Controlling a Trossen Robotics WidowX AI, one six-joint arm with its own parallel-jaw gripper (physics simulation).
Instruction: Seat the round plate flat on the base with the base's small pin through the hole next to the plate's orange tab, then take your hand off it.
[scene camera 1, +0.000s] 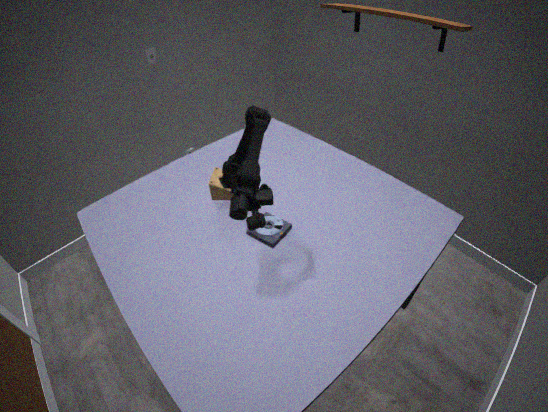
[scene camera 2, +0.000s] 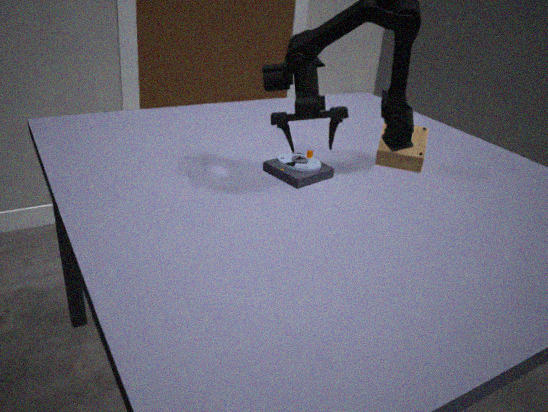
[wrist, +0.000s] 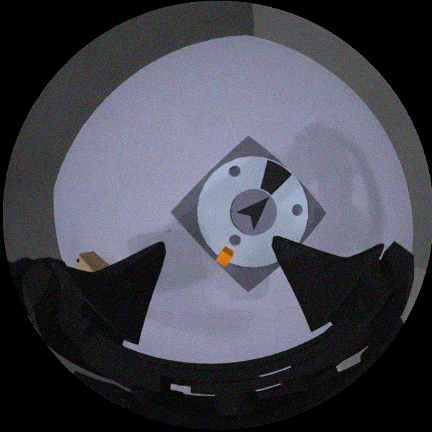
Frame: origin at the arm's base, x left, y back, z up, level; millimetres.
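Seen in the pictures: gripper, fingertip midpoint: (scene camera 2: 311, 151); arm's base, link origin: (scene camera 1: 227, 182) (scene camera 2: 397, 141).
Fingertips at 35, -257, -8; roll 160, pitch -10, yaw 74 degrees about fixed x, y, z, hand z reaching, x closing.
Observation:
Offsets run from my fingertips to a thing's middle, as dx, dy, dz. Level surfaces: height alone.
The pale round plate {+16, -35, -13} (scene camera 1: 267, 232) (scene camera 2: 313, 164) (wrist: 212, 210) lies on the dark square base {+16, -36, -32} (scene camera 1: 273, 241) (scene camera 2: 300, 180) (wrist: 184, 212). In the wrist view it has three holes, a black patch at upper right and an upright orange tab {-13, +1, -14} (scene camera 2: 310, 154) (wrist: 225, 256) at lower left. The hole (wrist: 235, 240) beside the tab looks grey; I cannot make out the pin, nor tell whether the plate is fully flat. My gripper (scene camera 2: 311, 150) (wrist: 219, 245) is open and empty above the plate's tab side. In the wrist view its fingertips stand left and right of the tab, the right one overlapping the plate's rim.
The wooden block (scene camera 1: 219, 188) (scene camera 2: 400, 161) (wrist: 92, 261) stands at the arm's foot, off to the side of the base. The pale table {dz -53} (scene camera 1: 210, 310) (scene camera 2: 280, 280) (wrist: 150, 125) carries everything, with soft arm shadows near the base. A wooden shelf (scene camera 1: 395, 16) hangs on the wall.

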